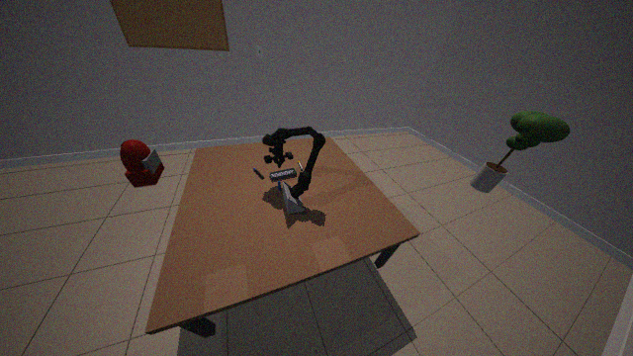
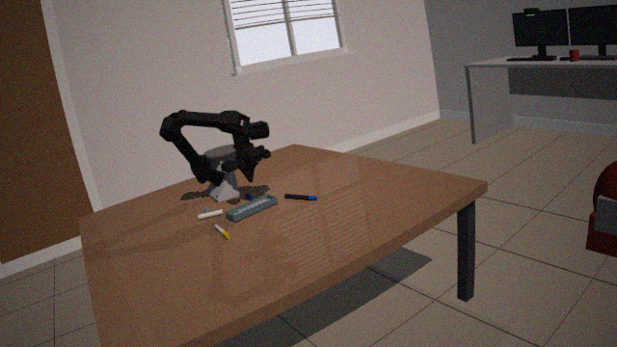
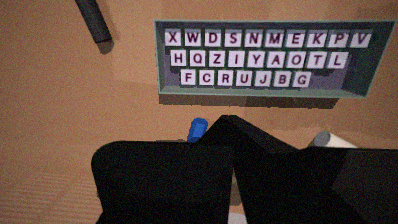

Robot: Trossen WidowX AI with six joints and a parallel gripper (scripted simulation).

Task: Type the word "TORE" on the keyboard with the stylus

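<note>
Right now my gripper tip is 120 mm past the blue stylus, 30 mm to the right of it and 90 mm above it. From my gripper tip the other things lie so: yellow-tipped pen 130 mm ahead, 200 mm to the right, 90 mm below.
</note>
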